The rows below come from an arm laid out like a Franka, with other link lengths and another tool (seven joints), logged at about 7 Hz.
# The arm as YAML. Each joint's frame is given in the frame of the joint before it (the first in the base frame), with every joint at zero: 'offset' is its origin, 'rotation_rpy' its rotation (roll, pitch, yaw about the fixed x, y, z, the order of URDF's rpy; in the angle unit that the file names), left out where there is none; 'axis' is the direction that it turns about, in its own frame. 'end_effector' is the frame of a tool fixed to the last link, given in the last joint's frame.
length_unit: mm
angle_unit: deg
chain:
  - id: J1
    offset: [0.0, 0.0, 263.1]
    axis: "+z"
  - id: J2
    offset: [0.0, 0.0, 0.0]
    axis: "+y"
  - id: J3
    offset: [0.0, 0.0, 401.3]
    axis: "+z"
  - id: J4
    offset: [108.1, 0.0, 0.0]
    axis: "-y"
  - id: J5
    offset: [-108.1, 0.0, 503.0]
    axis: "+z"
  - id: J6
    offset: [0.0, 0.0, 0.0]
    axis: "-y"
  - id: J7
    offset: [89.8, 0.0, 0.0]
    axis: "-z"
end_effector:
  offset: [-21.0, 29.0, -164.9]
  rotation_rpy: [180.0, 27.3, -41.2]
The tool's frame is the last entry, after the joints.
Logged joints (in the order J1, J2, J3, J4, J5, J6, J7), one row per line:
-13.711 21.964 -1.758 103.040 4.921 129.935 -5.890
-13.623 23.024 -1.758 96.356 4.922 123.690 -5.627
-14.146 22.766 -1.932 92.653 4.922 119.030 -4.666
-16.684 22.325 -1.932 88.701 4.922 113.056 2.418
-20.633 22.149 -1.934 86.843 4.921 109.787 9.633
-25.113 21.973 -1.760 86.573 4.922 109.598 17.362
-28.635 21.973 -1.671 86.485 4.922 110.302 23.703
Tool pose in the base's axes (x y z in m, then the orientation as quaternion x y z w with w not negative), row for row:
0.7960 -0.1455 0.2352 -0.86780 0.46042 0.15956 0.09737
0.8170 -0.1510 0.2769 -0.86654 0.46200 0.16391 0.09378
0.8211 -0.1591 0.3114 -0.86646 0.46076 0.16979 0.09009
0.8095 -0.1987 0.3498 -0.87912 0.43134 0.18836 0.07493
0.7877 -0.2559 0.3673 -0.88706 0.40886 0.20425 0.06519
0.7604 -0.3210 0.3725 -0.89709 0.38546 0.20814 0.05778
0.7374 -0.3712 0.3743 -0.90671 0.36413 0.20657 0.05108
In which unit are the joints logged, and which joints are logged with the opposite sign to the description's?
The joints are logged in degrees. Opposite sign: J3, J4, J5, J7.
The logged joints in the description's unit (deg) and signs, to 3 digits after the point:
-13.711 21.964 1.758 -103.040 -4.921 129.935 5.890
-13.623 23.024 1.758 -96.356 -4.922 123.690 5.627
-14.146 22.766 1.932 -92.653 -4.922 119.030 4.666
-16.684 22.325 1.932 -88.701 -4.922 113.056 -2.418
-20.633 22.149 1.934 -86.843 -4.921 109.787 -9.633
-25.113 21.973 1.760 -86.573 -4.922 109.598 -17.362
-28.635 21.973 1.671 -86.485 -4.922 110.302 -23.703

